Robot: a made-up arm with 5 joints.
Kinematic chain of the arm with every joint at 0, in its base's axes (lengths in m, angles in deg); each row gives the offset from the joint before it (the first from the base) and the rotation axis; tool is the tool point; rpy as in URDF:
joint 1: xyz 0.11 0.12 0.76 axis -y
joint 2: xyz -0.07 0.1 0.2 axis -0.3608 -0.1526 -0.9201
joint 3: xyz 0 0.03 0.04 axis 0.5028 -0.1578 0.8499
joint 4: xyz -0.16 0 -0.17 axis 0.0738 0.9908 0.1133
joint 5: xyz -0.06 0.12 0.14 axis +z
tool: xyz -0.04 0.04 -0.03 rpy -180 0 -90
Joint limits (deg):
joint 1: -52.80..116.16
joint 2: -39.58..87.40
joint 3: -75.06..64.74
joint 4: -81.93..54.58
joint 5: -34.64..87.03
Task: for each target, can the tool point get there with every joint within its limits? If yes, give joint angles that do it. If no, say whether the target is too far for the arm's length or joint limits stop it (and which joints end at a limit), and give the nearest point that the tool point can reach.
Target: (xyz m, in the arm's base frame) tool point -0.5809 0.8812 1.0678
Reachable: no: too far | nearest point -0.2219 0.4446 0.9079 | short by 0.587 m
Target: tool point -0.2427 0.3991 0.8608
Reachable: yes | joints 4.24 4.36 -7.32 -18.86 66.34
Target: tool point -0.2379 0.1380 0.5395
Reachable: yes | joints 43.67 -24.11 45.81 -42.76 22.80
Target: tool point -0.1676 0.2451 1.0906
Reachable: yes | joints -25.55 -10.12 27.57 -6.70 15.01
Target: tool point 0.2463 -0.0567 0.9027
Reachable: no: joint limits stop it (at a limit: joint 1, joint 2, joint 3) | nearest point 0.1337 0.0571 1.0041 | short by 0.190 m
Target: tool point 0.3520 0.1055 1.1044
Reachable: no: joint limits stop it (at a limit: joint 1, joint 2, joint 4) | nearest point 0.1750 0.1255 1.0898 | short by 0.179 m
